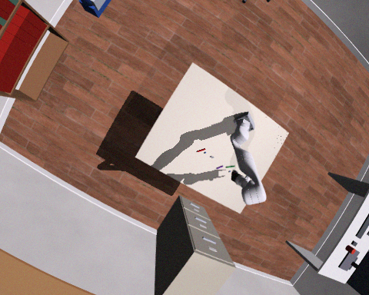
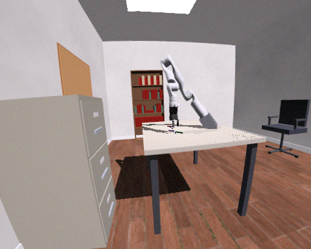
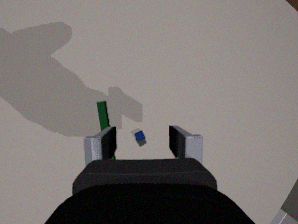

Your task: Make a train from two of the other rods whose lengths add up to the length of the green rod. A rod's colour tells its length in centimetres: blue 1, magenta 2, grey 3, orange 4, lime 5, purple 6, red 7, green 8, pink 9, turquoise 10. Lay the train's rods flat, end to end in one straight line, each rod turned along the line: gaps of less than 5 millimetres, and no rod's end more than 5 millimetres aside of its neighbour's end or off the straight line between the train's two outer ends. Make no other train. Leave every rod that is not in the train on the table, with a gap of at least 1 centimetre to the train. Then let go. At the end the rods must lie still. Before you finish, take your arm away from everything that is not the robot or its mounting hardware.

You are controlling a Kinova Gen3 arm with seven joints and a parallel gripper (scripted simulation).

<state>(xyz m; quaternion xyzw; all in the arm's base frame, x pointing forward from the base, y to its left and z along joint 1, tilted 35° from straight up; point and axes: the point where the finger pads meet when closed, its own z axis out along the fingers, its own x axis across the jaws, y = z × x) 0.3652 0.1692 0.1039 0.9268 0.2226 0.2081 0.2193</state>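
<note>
Now: the green rod 80 mm below my hand, 40 mm behind it and 20 mm to the right of it. The rest, counted from my hand: grey rod 220 mm to the right, 80 mm below, 60 mm behind; red rod 330 mm to the right, 80 mm below, 70 mm behind; purple rod 110 mm to the right, 80 mm below.
</note>
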